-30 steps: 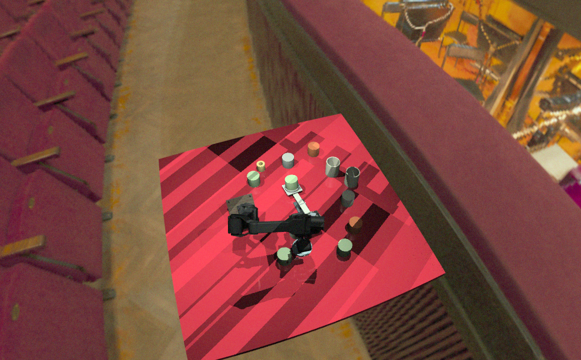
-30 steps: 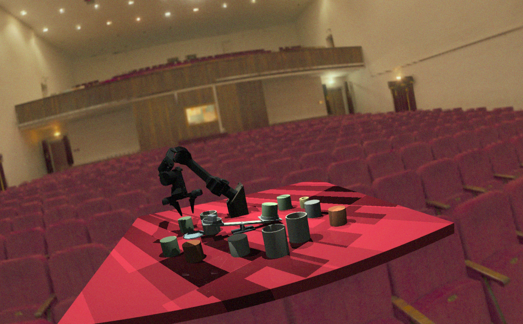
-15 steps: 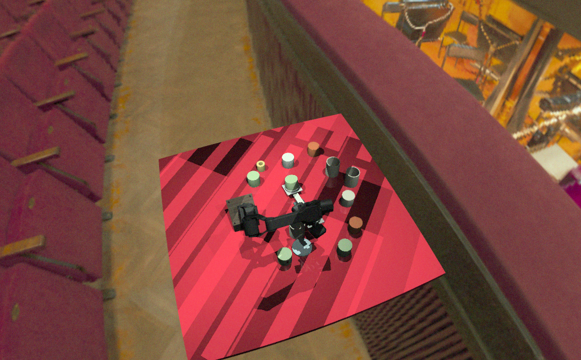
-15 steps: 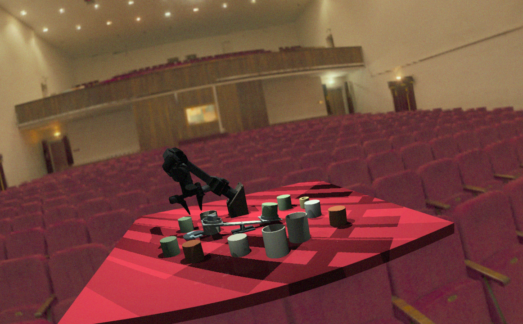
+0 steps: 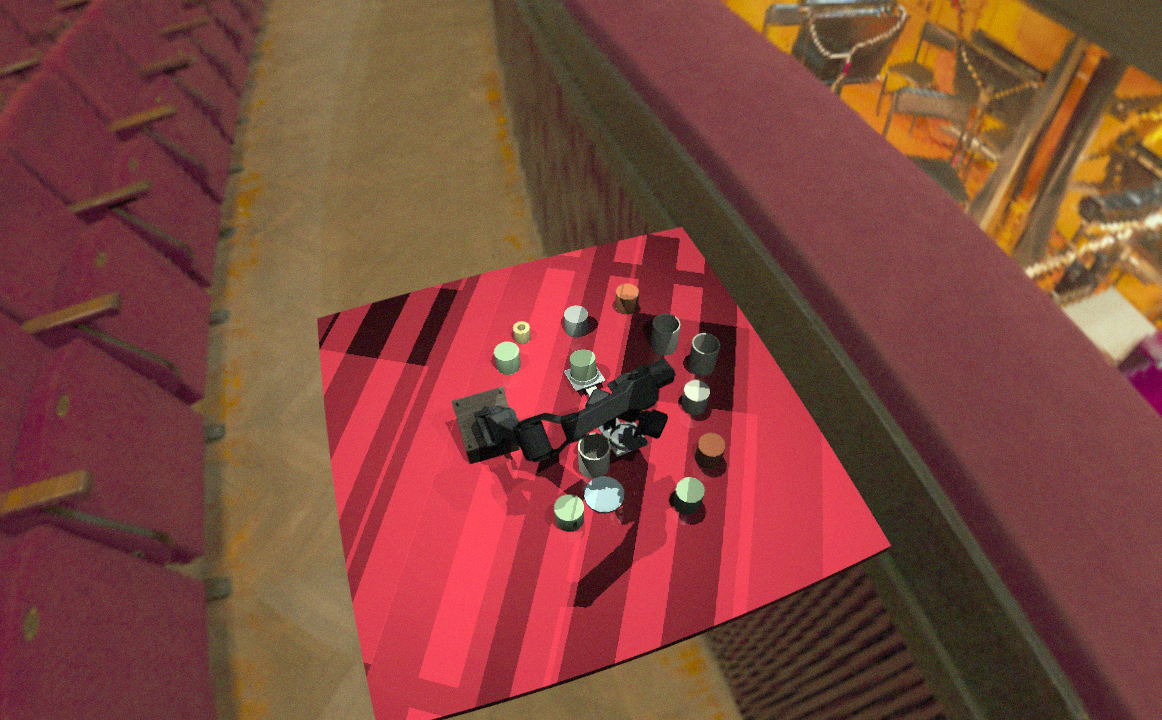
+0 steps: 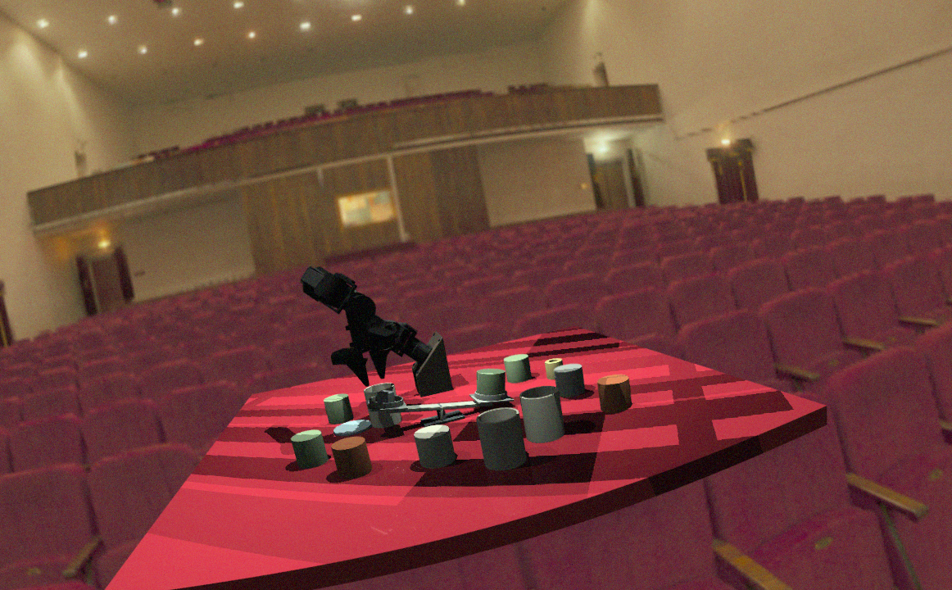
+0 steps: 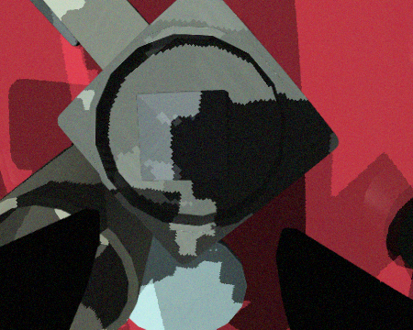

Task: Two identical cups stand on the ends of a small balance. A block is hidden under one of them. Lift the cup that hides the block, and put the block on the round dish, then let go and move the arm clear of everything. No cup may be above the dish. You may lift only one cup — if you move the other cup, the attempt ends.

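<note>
The grey block lies 40 mm below my gripper tip, 20 mm to the left of it and 10 mm ahead of it. Round my gripper tip: pale blue round dish 120 mm below, 80 mm to the right, 80 mm behind.
</note>
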